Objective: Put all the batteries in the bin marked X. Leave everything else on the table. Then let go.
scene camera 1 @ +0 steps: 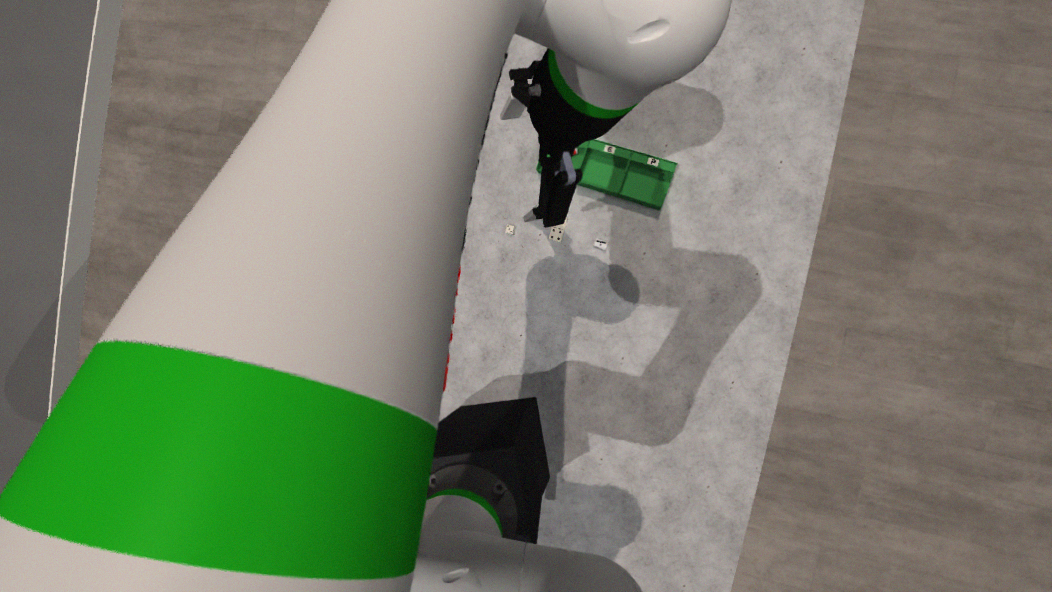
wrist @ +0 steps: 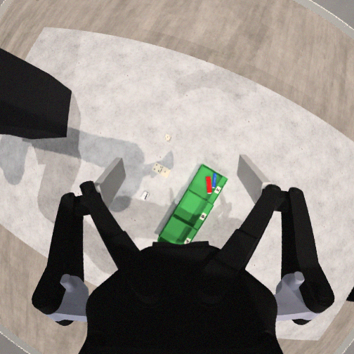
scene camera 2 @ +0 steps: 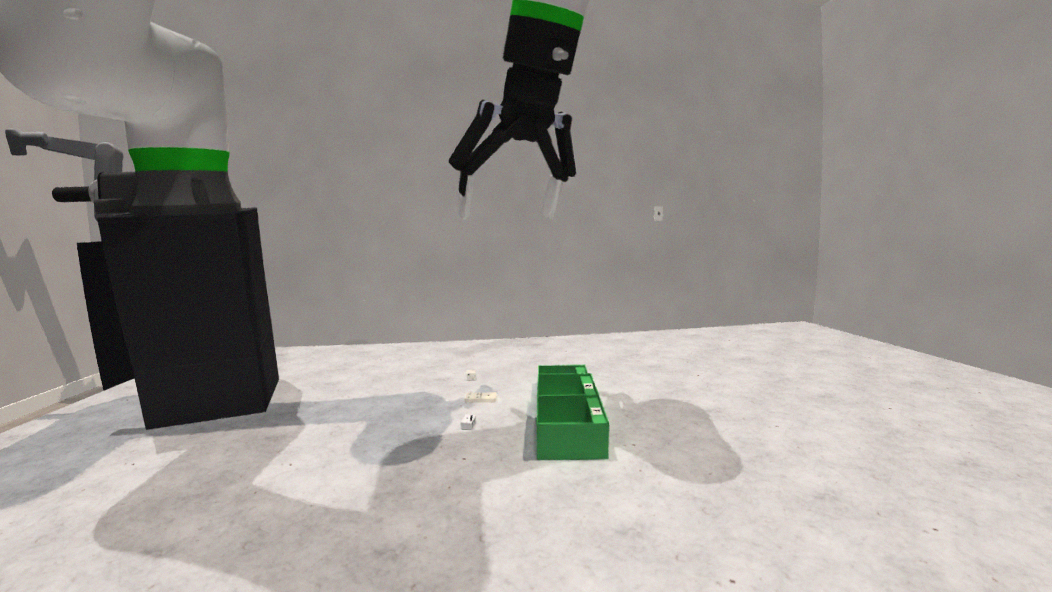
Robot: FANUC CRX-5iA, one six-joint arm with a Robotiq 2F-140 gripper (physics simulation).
Labels:
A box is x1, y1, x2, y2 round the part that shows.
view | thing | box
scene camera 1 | my gripper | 500, 60, 584, 226
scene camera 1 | green three-part tray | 536, 139, 676, 210
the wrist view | my gripper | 32, 154, 333, 353
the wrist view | green three-part tray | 157, 164, 227, 243
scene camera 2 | my gripper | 449, 66, 575, 219
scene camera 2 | green three-part tray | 537, 365, 608, 459

